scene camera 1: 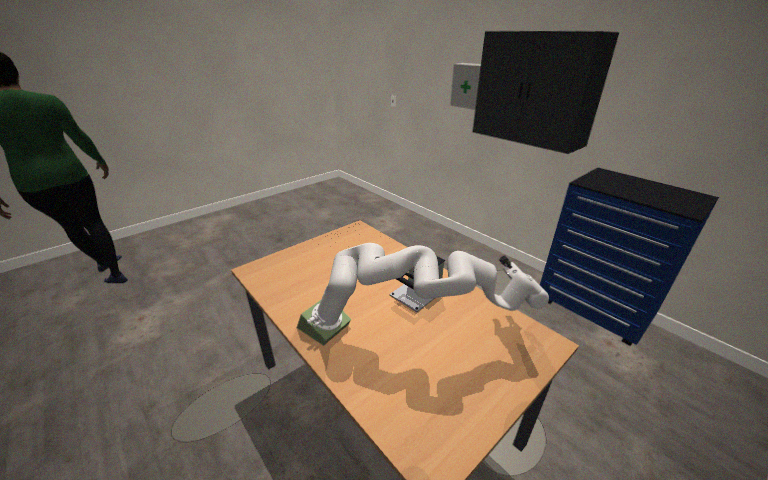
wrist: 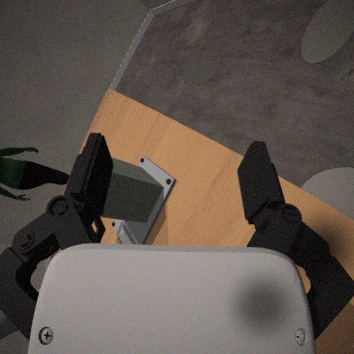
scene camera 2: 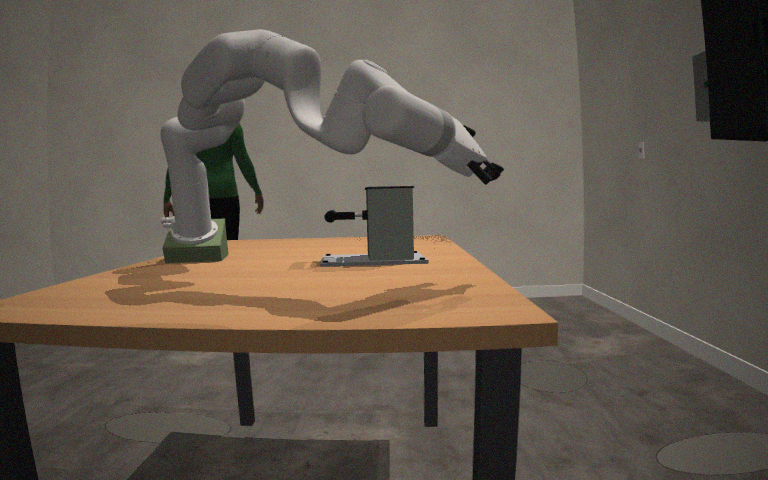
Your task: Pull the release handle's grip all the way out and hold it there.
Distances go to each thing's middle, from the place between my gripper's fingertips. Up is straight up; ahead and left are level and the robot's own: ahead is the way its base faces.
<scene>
I see the metal base plate [scene camera 2: 328,260] 18 cm behind my hand, 33 cm to the left of it and 21 cm below it.
</scene>
